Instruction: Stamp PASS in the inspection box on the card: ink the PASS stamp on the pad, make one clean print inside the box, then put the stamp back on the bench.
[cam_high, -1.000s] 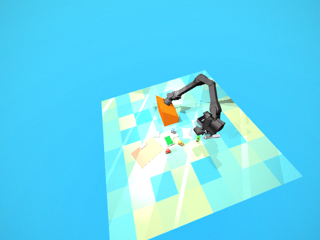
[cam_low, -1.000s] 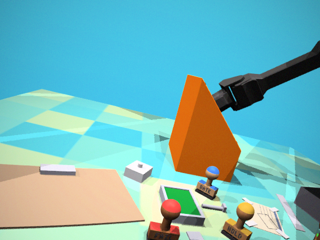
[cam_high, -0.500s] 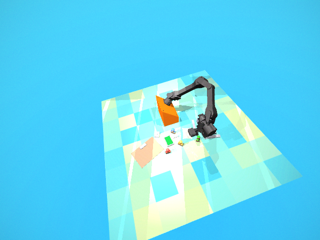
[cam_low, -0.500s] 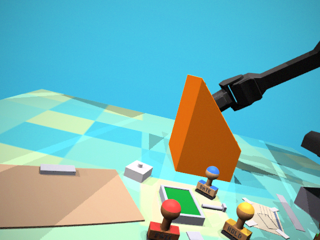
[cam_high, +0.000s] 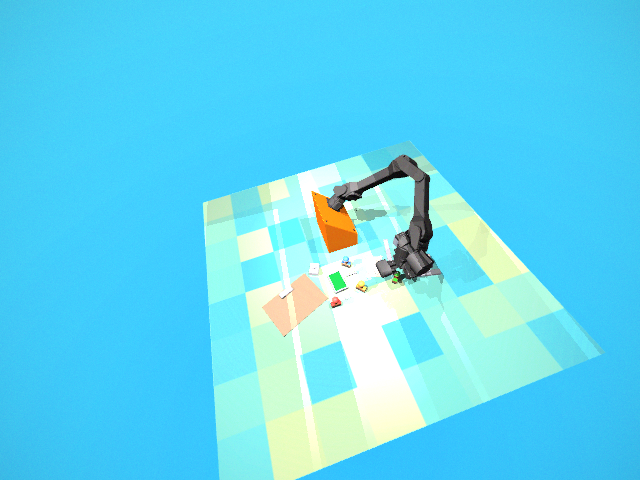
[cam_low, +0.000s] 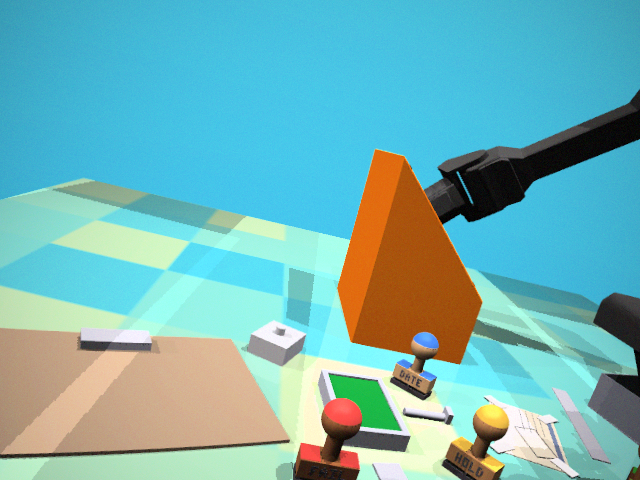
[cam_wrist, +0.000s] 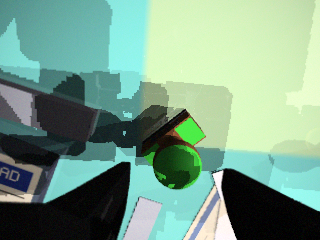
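The green-knobbed stamp is 5 cm below my gripper tip. The rest, counted from my gripper tip: yellow hold stamp: 1 cm ahead, 15 cm to the right, 5 cm below; card: 8 cm behind, 7 cm to the right, 7 cm below; labelled stamp-pad box: 6 cm behind, 12 cm to the left, 5 cm below.
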